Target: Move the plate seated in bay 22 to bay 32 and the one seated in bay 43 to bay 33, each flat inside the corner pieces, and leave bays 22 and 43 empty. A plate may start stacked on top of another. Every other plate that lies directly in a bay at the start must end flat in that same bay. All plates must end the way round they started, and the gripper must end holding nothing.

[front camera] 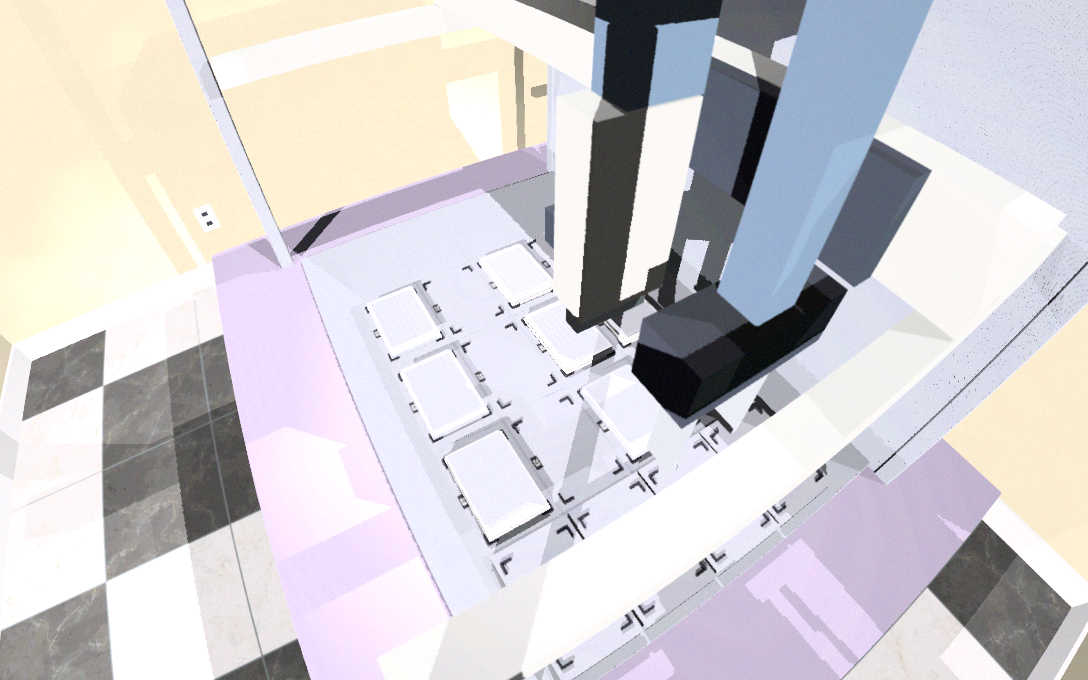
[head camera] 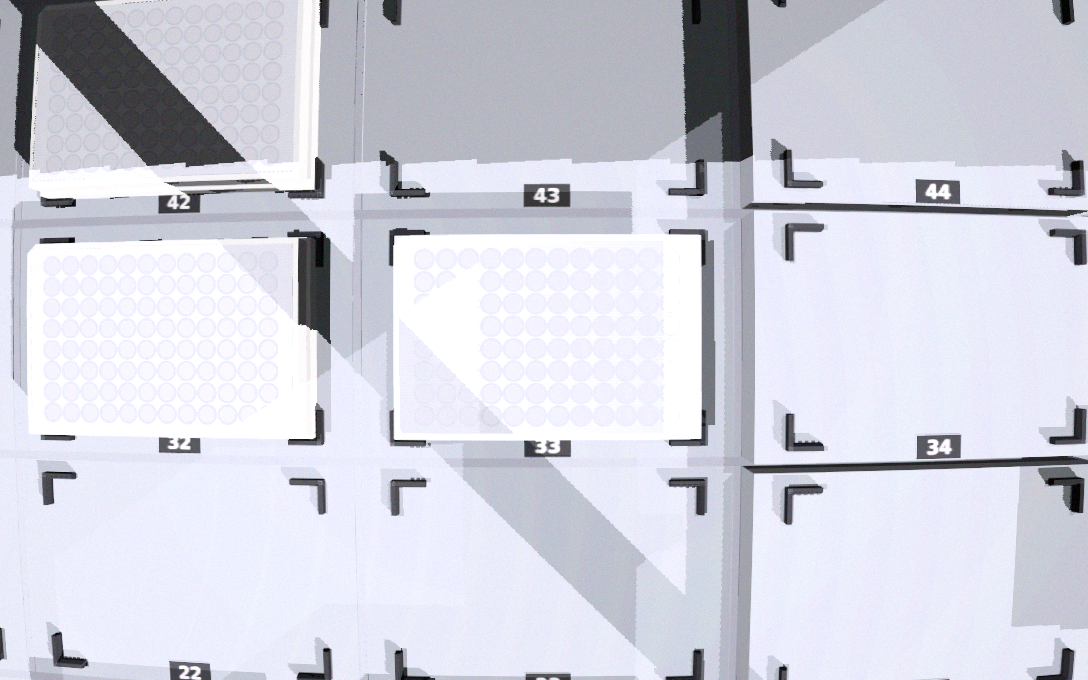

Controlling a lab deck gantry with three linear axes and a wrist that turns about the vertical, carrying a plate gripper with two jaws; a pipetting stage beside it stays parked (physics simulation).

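Where they show: gripper, fingertip midpoint: (front camera: pixel 692 438); robot's base at its link origin: (front camera: pixel 367 308).
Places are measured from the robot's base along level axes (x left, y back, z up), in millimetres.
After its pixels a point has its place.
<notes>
A white plate (front camera: pixel 553 330) @(x 238, y -217, z 14 mm) (head camera: pixel 160 336) @(x 258, y -230, z 14 mm) lies flat inside the corners of bay 32. Another white plate (front camera: pixel 617 407) @(x 239, y -384, z 14 mm) (head camera: pixel 561 344) @(x 254, y -398, z 14 mm) lies flat inside the corners of bay 33. Bay 43 (head camera: pixel 529 96) @(x 361, y -385, z 0 mm) and bay 22 (head camera: pixel 184 569) @(x 153, y -228, z 0 mm) hold no plate in the head view. My gripper (front camera: pixel 744 410) is at the right in the front view, raised above the deck. Its dark jaws stand apart with bright deck between them, no plate held; its block and the front beam partly hide them. The jaws do not show in the head view.
A white plate (front camera: pixel 635 322) @(x 359, y -270, z 14 mm) (head camera: pixel 200 120) @(x 349, y -246, z 14 mm) lies in bay 42. Another plate (front camera: pixel 517 273) @(x 254, y -73, z 14 mm) lies behind bay 32. Three plates (front camera: pixel 405 320) @(x 46, y -75, z 14 mm) (front camera: pixel 443 390) @(x 44, y -233, z 14 mm) (front camera: pixel 497 485) @(x 42, y -400, z 14 mm) form the left row. A pale column (front camera: pixel 569 208) @(x 136, y -394, z 383 mm) stands beside the gripper. A pale beam (front camera: pixel 641 529) @(x 27, y -615, z 400 mm) crosses the front.
</notes>
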